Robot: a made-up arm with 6 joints. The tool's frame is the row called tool.
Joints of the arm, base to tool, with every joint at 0 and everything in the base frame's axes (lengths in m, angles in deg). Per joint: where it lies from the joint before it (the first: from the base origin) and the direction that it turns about. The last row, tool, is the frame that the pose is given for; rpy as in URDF.
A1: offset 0 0 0.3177 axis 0 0 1
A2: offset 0 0 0 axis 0 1 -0.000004
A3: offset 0.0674 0 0.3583 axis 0 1 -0.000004
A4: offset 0.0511 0 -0.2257 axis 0 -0.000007 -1
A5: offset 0 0 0 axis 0 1 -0.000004
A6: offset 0.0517 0 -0.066 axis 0 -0.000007 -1
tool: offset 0 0 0 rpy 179.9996 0 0
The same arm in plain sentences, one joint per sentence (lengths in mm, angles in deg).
The arm has six revolute joints in a row. What follows holds with every joint at zero, and every direction is one of the base frame's. Joint 1 sits 317.7 mm along +z from the base frame's origin and turns about +z. Joint 2 sits at the same point as joint 1 and turns about +y. Joint 3 sits 67.4 mm along +x and 358.3 mm along +z from joint 2 and turns about +y. Joint 4 sits 51.1 mm along +x and 225.7 mm along -z from joint 3 and turns about -z. Joint 5 sits at the same point as joint 4 and turns about +y. Joint 6 sits 51.7 mm along +x and 66 mm along -z from joint 5 and turns about -z. The tool frame, which is the frame that the pose is given for, sits at the same point as joint 6; its axes are the base frame's turned by roll 180, pitch 0 and yaw 0 deg (as in URDF: about the fixed x, then y, then z).
